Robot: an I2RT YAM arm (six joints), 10 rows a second.
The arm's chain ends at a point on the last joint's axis. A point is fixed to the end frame.
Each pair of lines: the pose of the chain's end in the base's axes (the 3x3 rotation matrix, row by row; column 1 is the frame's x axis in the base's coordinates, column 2 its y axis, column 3 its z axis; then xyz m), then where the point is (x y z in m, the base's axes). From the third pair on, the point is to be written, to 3 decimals.
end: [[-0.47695 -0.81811 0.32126], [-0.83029 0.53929 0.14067], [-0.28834 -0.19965 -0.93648]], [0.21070 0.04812 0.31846]
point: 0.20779 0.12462 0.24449
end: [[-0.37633 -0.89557 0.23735], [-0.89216 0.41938 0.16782], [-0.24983 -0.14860 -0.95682]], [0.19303 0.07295 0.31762]
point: 0.17486 0.14712 0.24345
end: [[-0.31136 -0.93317 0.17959], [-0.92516 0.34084 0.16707], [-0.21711 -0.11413 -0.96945]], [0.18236 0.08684 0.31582]
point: 0.155 0.158 0.241
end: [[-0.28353 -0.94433 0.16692], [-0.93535 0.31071 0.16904], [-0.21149 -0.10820 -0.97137]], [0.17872 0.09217 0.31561]
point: 0.148 0.162 0.241
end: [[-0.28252 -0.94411 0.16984], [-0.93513 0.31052 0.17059], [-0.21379 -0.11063 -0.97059]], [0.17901 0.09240 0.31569]
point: 0.149 0.162 0.241
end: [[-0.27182 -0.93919 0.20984], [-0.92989 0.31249 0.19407], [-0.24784 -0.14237 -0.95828]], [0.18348 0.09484 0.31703]
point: 0.156 0.166 0.243
